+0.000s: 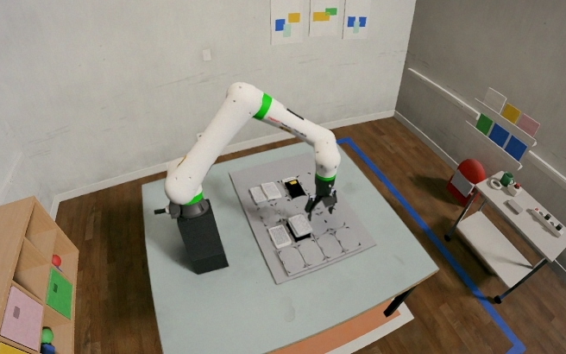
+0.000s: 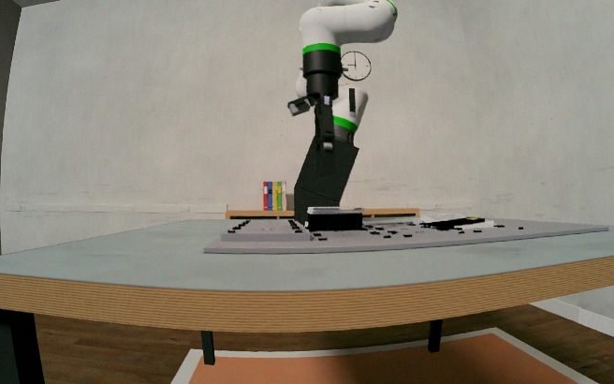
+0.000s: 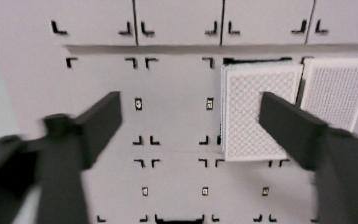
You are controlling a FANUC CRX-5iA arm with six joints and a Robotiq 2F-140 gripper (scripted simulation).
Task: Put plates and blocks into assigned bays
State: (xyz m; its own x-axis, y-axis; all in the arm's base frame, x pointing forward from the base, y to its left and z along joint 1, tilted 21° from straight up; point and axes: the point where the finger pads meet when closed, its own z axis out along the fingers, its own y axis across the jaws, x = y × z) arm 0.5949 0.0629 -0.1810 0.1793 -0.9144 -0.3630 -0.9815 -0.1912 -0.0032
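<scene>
My gripper is now 320 mm to the right of the lid, 130 mm above it and 50 mm past it. Also, from my hand: white plate (320 mm to the left, 270 mm behind, 140 mm below); black deep-well block (120 mm below, 100 mm behind, 20 mm to the left).
</scene>
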